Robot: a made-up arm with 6 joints.
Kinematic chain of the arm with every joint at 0, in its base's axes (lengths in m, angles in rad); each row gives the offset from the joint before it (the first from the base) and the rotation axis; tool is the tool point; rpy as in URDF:
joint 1: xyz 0 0 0.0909 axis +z
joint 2: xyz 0 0 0 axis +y
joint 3: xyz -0.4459 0 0.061 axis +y
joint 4: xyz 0.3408 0 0.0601 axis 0.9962 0 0.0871
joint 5: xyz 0 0 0 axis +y
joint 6: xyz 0.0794 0 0.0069 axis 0.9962 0 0.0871
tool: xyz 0 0 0 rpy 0 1.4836 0
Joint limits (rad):
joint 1: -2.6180..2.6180
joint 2: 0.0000..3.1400
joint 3: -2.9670..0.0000
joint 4: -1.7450..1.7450
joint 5: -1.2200..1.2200
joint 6: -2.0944..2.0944
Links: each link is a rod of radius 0.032 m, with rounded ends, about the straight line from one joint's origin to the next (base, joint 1, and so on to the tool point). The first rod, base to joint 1, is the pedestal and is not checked.
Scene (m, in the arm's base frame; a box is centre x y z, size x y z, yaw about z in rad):
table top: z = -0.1
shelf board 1: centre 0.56 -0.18 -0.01 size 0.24 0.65 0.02 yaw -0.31
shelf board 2: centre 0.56 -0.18 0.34 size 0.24 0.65 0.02 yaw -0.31
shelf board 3: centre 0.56 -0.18 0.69 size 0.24 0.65 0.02 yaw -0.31
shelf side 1: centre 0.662 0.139 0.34 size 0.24 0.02 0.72 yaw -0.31
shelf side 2: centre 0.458 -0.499 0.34 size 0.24 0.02 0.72 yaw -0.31
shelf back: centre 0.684 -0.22 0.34 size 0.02 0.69 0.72 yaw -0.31
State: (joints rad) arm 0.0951 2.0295 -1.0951 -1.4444 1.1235 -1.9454
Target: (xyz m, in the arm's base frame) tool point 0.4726 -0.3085 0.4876
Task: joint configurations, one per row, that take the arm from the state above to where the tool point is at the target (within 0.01 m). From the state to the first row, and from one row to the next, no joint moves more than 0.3 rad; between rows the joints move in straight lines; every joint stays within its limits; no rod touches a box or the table.
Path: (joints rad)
1: 0.0382 2.0578 -0.8558 -1.4492 1.1311 -1.9427
2: -0.0187 2.0861 -0.6165 -1.4540 1.1386 -1.9400
3: -0.0756 2.1144 -0.3772 -1.4588 1.1462 -1.9373
4: -0.1325 2.1427 -0.1380 -1.4636 1.1537 -1.9346
5: -0.2334 1.9524 -0.3781 -1.4565 1.1701 -1.9373
6: -0.3343 1.7621 -0.6182 -1.4494 1.1865 -1.9400
7: -0.4353 1.5718 -0.8584 -1.4423 1.2029 -1.9427
8: -0.5362 1.3815 -1.0985 -1.4351 1.2193 -1.9454
9: -0.4948 1.6102 -1.3652 -1.4932 1.1491 -1.9454
10: -0.4535 1.8389 -1.6318 -1.5512 1.0788 -1.9454

